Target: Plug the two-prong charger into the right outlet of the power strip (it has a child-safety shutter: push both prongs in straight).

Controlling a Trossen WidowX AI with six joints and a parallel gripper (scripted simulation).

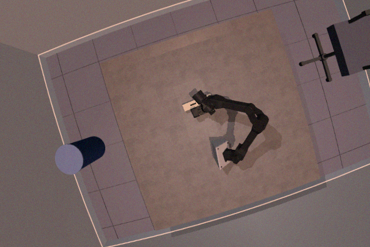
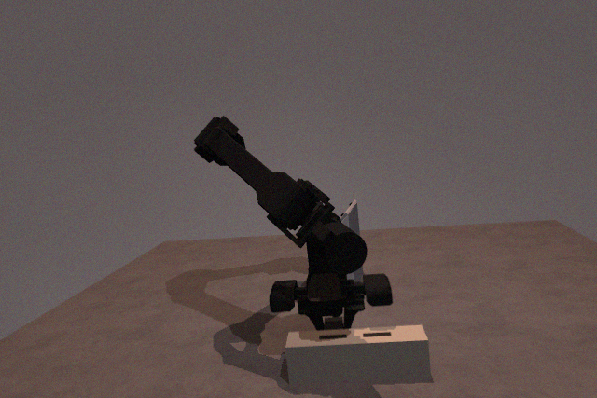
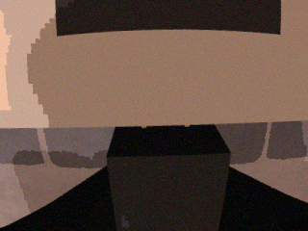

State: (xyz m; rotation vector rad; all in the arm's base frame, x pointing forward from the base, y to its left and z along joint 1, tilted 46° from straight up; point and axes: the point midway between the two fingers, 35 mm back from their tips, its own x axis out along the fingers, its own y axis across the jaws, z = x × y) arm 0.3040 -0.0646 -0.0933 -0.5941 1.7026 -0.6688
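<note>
Right now my gripper tip is 20 mm short of the charger and 10 mm below it.
</note>
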